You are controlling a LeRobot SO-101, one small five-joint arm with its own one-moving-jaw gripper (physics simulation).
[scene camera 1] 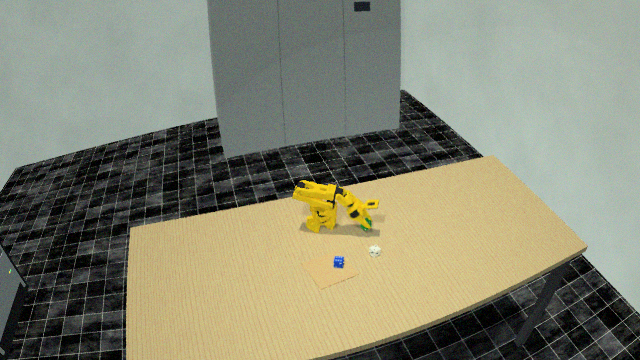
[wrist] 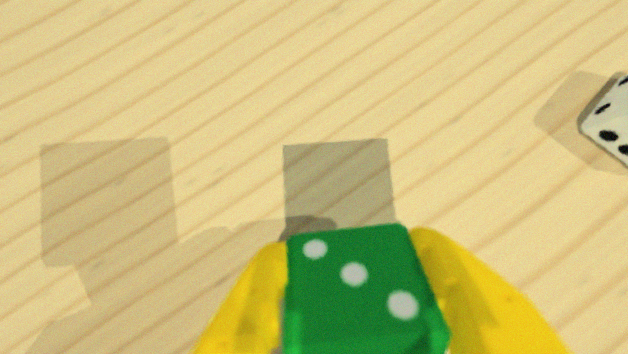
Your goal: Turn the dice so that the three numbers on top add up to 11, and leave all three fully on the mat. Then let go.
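Pixels of known places: hand at its tool point: (scene camera 1: pixel 370 220) (wrist: pixel 286 261); arm's base at its link origin: (scene camera 1: pixel 322 227).
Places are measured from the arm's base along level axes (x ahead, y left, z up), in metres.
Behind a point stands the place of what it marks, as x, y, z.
Observation:
My gripper (scene camera 1: pixel 367 225) (wrist: pixel 357 280) is shut on a green die (scene camera 1: pixel 366 224) (wrist: pixel 354 290) @[0.080, 0.146, 0.048], with a jaw pressed on each side of it. The die's face toward the wrist camera shows three white dots. The die is low, at or near the table, to the right of the arm's base; whether it touches the table I cannot tell. A blue die (scene camera 1: pixel 339 262) @[0.228, -0.014, 0.031] stands on the orange-tan mat (scene camera 1: pixel 321 281) @[0.268, -0.088, 0.004], near its right corner. A white die (scene camera 1: pixel 375 251) @[0.216, 0.119, 0.028] (wrist: pixel 612 122) @[0.184, 0.132, 0.012] lies on the table right of the mat, off it. The top numbers are too small to read surely.
The wooden table (scene camera 1: pixel 215 280) @[0.166, -0.431, 0.000] (wrist: pixel 200 75) @[0.077, 0.238, 0.000] carries the arm, the mat and the dice. The yellow arm's base (scene camera 1: pixel 320 221) @[0.015, -0.012, 0.043] stands behind the mat. The table's right edge lies well beyond the white die. A grey cabinet (scene camera 1: pixel 310 75) stands behind the table.

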